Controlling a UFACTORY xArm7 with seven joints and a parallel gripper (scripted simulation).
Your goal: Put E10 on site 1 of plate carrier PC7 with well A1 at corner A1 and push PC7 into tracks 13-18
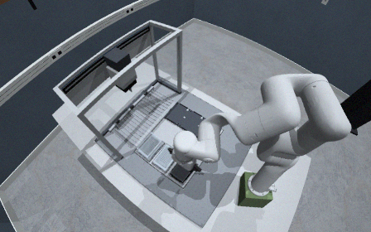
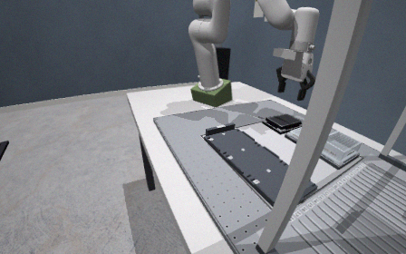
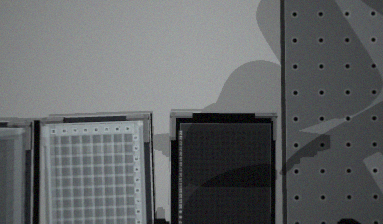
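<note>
My gripper is now 13 cm above the nest S1. The rest, counted from my hand: frame post (45 cm to the right, 25 cm ahead, 12 cm above); plate carrier PC7 (28 cm to the right, 12 cm below, 8 cm ahead).
</note>
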